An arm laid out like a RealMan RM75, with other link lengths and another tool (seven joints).
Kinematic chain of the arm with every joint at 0, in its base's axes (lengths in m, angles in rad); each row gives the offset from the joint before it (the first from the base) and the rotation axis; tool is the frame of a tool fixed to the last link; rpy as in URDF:
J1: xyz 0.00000 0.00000 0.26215 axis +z
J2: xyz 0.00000 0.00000 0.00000 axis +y
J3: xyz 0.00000 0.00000 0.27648 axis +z
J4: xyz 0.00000 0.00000 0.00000 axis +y
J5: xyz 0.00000 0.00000 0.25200 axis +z
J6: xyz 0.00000 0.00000 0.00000 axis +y
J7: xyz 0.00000 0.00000 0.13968 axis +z
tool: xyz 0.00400 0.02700 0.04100 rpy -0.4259 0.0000 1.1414
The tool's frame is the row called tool.
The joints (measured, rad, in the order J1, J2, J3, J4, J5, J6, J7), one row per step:
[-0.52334 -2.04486 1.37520 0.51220 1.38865 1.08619 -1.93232]
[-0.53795 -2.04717 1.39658 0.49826 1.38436 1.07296 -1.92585]
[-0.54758 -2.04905 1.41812 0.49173 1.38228 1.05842 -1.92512]
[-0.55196 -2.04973 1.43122 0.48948 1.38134 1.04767 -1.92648]
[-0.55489 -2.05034 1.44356 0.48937 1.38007 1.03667 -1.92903]
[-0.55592 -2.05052 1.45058 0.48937 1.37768 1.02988 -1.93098]
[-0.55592 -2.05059 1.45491 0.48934 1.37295 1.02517 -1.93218]
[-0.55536 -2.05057 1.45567 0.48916 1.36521 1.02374 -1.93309]
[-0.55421 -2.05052 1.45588 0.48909 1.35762 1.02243 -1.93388]
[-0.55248 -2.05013 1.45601 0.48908 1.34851 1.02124 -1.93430]
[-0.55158 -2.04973 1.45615 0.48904 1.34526 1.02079 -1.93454]
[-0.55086 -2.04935 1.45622 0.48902 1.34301 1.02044 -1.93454]
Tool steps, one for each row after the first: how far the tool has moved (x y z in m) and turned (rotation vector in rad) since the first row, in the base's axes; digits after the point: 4 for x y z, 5 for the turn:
[0.0023 -0.0001 -0.0066 -0.01172 0.01524 -0.00947]
[0.0038 -0.0003 -0.0122 -0.02152 0.03095 -0.01588]
[0.0042 -0.0003 -0.0152 -0.02577 0.04148 -0.01749]
[0.0046 0.0000 -0.0176 -0.02835 0.05089 -0.01799]
[0.0046 0.0002 -0.0188 -0.02874 0.05511 -0.01642]
[0.0046 0.0006 -0.0192 -0.02722 0.05535 -0.01337]
[0.0050 0.0013 -0.0186 -0.02385 0.04978 -0.00872]
[0.0051 0.0019 -0.0180 -0.02012 0.04407 -0.00353]
[0.0051 0.0026 -0.0170 -0.01544 0.03743 0.00241]
[0.0048 0.0028 -0.0165 -0.01374 0.03531 0.00489]
[0.0046 0.0029 -0.0162 -0.01241 0.03401 0.00659]

